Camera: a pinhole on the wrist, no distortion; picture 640 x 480 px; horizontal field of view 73.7 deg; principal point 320.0 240.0 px. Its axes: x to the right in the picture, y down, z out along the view. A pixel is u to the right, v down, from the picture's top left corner.
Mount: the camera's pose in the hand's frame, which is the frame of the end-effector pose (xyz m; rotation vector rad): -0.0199 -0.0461 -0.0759 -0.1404 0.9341 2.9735
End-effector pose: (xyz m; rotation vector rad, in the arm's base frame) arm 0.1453 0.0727 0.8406 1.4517 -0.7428 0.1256
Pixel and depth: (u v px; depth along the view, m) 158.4 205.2 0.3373
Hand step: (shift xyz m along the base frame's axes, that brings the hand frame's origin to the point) -0.0972 -0.1831 0.1759
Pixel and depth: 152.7 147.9 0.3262
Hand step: -0.0967 -0.1488 0.2039
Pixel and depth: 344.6 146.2 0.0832
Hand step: -0.0247 0.0306 -0.0009
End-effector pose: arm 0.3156 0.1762 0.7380 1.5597 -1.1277 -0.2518
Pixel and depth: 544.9 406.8 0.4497
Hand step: -0.4414 -0.0057 -0.1894
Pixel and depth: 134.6 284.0 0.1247
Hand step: -0.0217 -0.0411 0.0092
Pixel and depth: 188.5 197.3 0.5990
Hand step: -0.3876 -0.3124 0.2085
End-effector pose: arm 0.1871 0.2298 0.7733 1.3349 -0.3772 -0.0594
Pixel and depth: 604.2 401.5 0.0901
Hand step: -0.0824 0.0062 -0.0404
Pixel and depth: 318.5 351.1 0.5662
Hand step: -0.2340 -0.3847 0.2194
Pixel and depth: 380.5 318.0 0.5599
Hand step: -0.3016 -0.3209 0.2254
